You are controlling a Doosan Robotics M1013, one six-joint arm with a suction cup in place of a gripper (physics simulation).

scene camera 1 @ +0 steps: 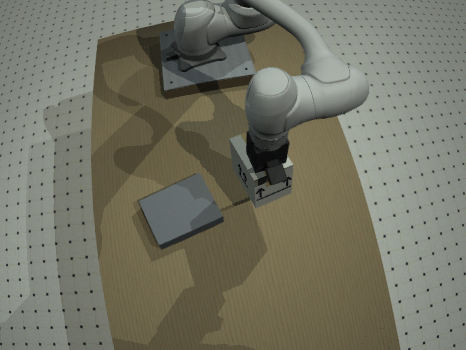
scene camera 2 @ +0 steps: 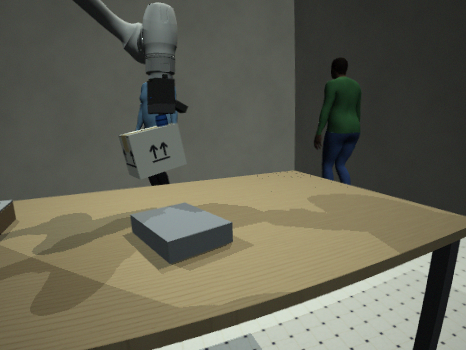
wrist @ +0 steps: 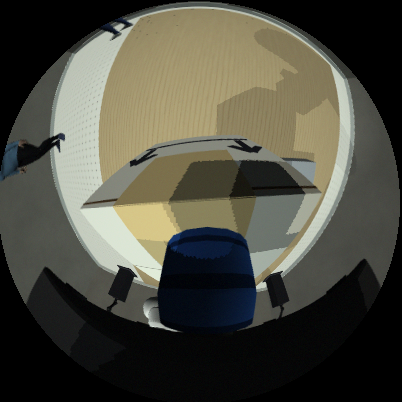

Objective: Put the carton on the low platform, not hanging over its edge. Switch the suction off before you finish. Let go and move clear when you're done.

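Where they show: hand, tool point: (scene camera 2: 161,129) (wrist: 205,239); arm's base, link origin: (scene camera 1: 197,50).
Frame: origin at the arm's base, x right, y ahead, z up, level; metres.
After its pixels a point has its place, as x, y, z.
Note:
The white carton (scene camera 1: 274,194) {-0.007, 0.705, 0.108} (scene camera 2: 172,145) {0.053, 0.670, 0.142} (wrist: 145,220) with black arrows hangs in the air from my blue suction cup (scene camera 2: 161,120) (wrist: 207,270). The cup touches its top, so the gripper is shut on the carton. In the scene camera 2 view the carton is tilted, its left end lower, with its bottom above the table. The low grey platform (scene camera 1: 175,210) {0.261, 0.602, -0.017} (scene camera 2: 185,222) {0.285, 0.604, -0.017} lies on the table, to the left of and nearer than the carton in the scene camera 1 view. Part of the platform (wrist: 306,170) {0.305, 0.661, -0.017} shows beyond the carton's right edge in the wrist view. The cup is hidden in scene camera 1.
The arm's grey base plate (scene camera 1: 172,80) {0.133, 0.112, -0.006} (scene camera 2: 6,215) {-0.092, 0.189, -0.031} sits at the far end of the wooden table (scene camera 1: 310,280) {-0.048, 0.953, -0.065} (scene camera 2: 300,260) {0.504, 0.754, -0.065}. A person in green (scene camera 2: 342,105) stands beyond the table. A person in blue (scene camera 2: 143,107) (wrist: 9,160) stands behind the gripper in the scene camera 2 view.

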